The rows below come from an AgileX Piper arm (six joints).
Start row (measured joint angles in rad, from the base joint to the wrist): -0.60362 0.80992 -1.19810 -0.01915 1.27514 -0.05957
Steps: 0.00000 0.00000 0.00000 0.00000 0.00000 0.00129; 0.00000 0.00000 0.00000 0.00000 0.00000 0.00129; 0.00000 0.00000 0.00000 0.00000 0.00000 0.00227; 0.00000 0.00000 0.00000 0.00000 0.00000 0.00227; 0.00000 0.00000 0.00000 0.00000 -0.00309 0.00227; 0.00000 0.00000 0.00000 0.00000 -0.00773 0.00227; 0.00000 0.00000 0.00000 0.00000 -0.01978 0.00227; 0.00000 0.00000 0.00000 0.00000 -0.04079 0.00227; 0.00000 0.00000 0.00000 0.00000 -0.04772 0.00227; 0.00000 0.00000 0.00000 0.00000 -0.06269 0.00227; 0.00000 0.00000 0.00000 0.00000 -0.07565 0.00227; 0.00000 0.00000 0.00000 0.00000 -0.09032 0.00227; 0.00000 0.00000 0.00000 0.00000 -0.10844 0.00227; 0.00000 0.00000 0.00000 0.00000 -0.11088 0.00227; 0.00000 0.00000 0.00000 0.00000 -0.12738 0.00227; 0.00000 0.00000 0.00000 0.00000 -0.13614 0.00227; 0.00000 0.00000 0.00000 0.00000 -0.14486 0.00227
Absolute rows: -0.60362 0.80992 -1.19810 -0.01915 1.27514 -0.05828; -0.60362 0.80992 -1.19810 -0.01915 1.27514 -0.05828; -0.60362 0.80992 -1.19810 -0.01915 1.27514 -0.05730; -0.60362 0.80992 -1.19810 -0.01915 1.27514 -0.05730; -0.60362 0.80992 -1.19810 -0.01915 1.27205 -0.05730; -0.60362 0.80992 -1.19810 -0.01915 1.26741 -0.05730; -0.60362 0.80992 -1.19810 -0.01915 1.25536 -0.05730; -0.60362 0.80992 -1.19810 -0.01915 1.23435 -0.05730; -0.60362 0.80992 -1.19810 -0.01915 1.22742 -0.05730; -0.60362 0.80992 -1.19810 -0.01915 1.21245 -0.05730; -0.60362 0.80992 -1.19810 -0.01915 1.19949 -0.05730; -0.60362 0.80992 -1.19810 -0.01915 1.18482 -0.05730; -0.60362 0.80992 -1.19810 -0.01915 1.16670 -0.05730; -0.60362 0.80992 -1.19810 -0.01915 1.16426 -0.05730; -0.60362 0.80992 -1.19810 -0.01915 1.14776 -0.05730; -0.60362 0.80992 -1.19810 -0.01915 1.13900 -0.05730; -0.60362 0.80992 -1.19810 -0.01915 1.13028 -0.05730
